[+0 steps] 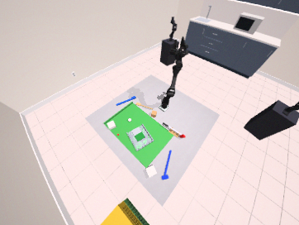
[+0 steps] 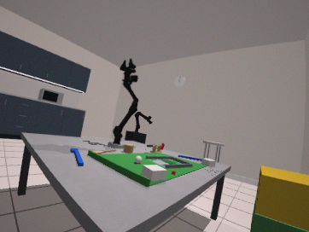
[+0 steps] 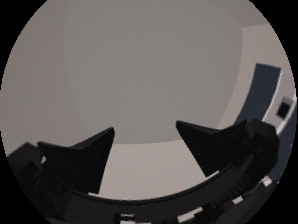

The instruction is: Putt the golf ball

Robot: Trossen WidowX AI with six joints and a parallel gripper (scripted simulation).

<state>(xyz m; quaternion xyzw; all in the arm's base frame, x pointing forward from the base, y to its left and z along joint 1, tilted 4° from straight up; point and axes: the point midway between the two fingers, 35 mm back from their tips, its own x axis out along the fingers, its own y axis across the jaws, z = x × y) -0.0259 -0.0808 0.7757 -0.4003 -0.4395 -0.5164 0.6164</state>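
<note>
Now: gripper tip 20 cm short of the red putter, 38 cm to the right of it and 78 cm above it. Round my gripper tip: small red marker: 74 cm ahead, 3 cm to the left, 83 cm below; white golf ball: 54 cm ahead, 6 cm to the right, 82 cm below.
</note>
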